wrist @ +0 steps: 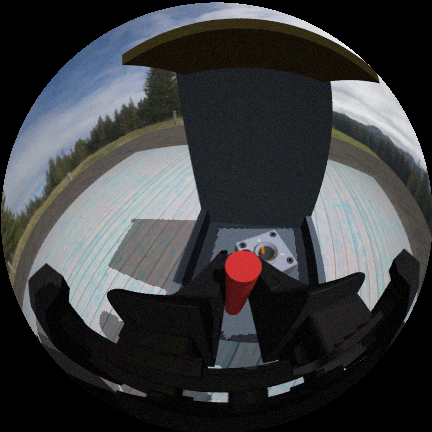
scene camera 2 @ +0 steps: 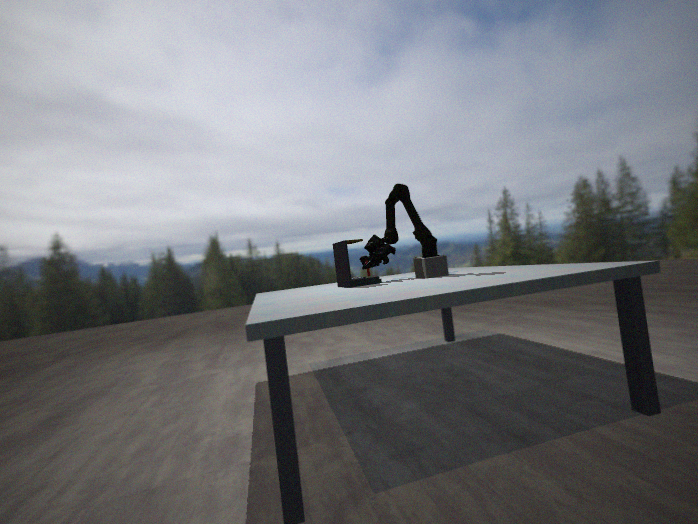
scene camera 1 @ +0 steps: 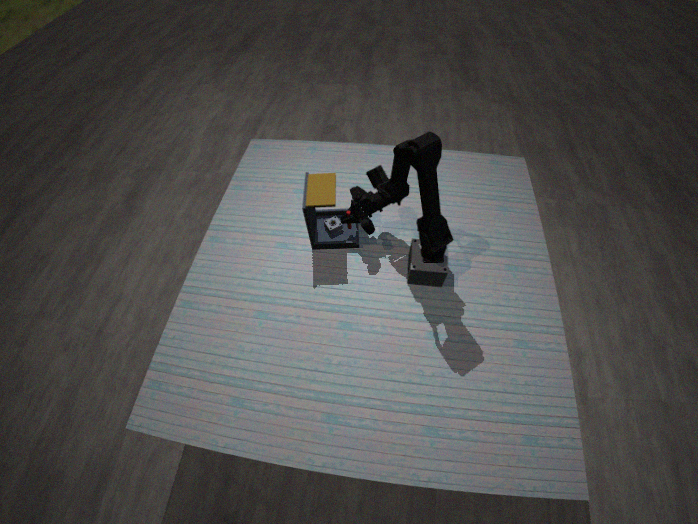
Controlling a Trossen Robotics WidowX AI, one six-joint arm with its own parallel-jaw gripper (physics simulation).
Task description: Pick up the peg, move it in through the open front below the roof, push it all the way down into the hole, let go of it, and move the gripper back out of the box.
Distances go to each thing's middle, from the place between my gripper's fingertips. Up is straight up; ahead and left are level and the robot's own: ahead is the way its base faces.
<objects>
Right now the box (scene camera 1: 347,238) is 3 cm ahead of my hand, 3 cm above it and 2 cm to the right of it. From my hand the other things lie so: dark back wall (wrist: 258,139) (10 cm ahead, 4 cm above, 1 cm to the right); then yellow roof (scene camera 1: 321,190) (14 cm above, 5 cm ahead, 2 cm to the right); then red peg (wrist: 242,267) (3 cm behind, 1 cm to the right).
</objects>
